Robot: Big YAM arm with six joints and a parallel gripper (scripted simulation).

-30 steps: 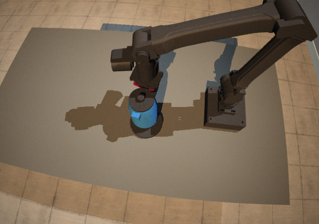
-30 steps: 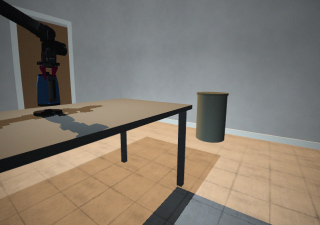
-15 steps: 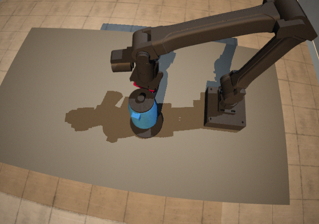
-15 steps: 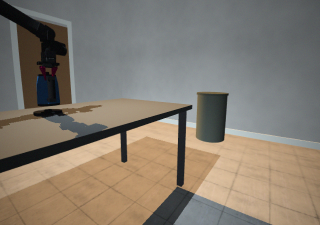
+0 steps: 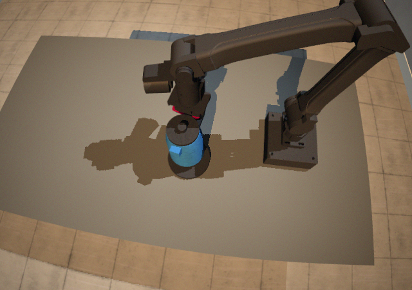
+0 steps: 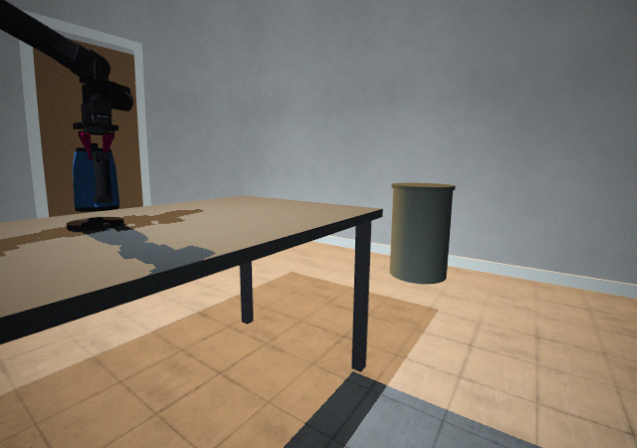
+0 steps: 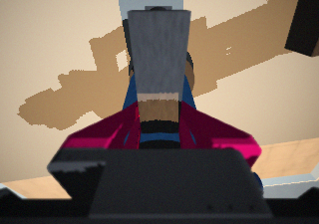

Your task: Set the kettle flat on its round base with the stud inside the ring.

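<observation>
Now: hand 30 mm to the right of the blue kettle and 60 mm above it. From my hand the other things lie so: kettle base (70 mm to the left, 200 mm below).
</observation>
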